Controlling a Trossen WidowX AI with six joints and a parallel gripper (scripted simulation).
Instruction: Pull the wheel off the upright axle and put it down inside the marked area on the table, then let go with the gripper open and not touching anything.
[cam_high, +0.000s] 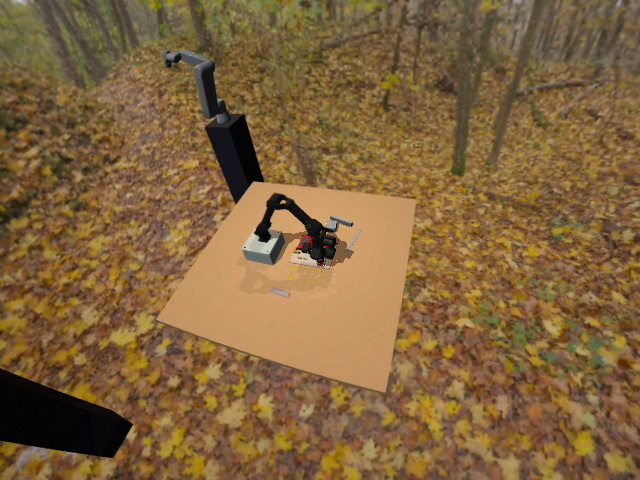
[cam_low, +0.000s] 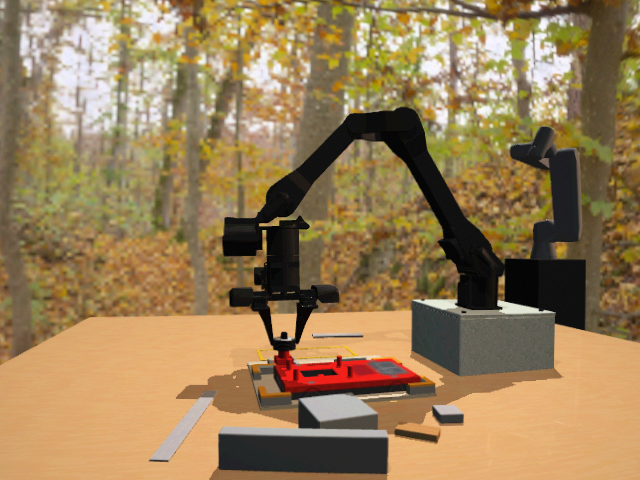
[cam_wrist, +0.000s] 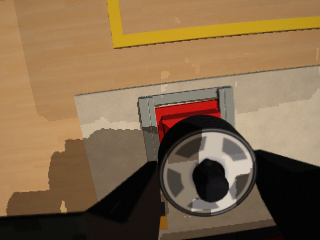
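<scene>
The wheel is right at my gripper tip. From my gripper tip the other things lie so: brown piece: 300 mm to the left, 120 mm behind, 40 mm below.
</scene>
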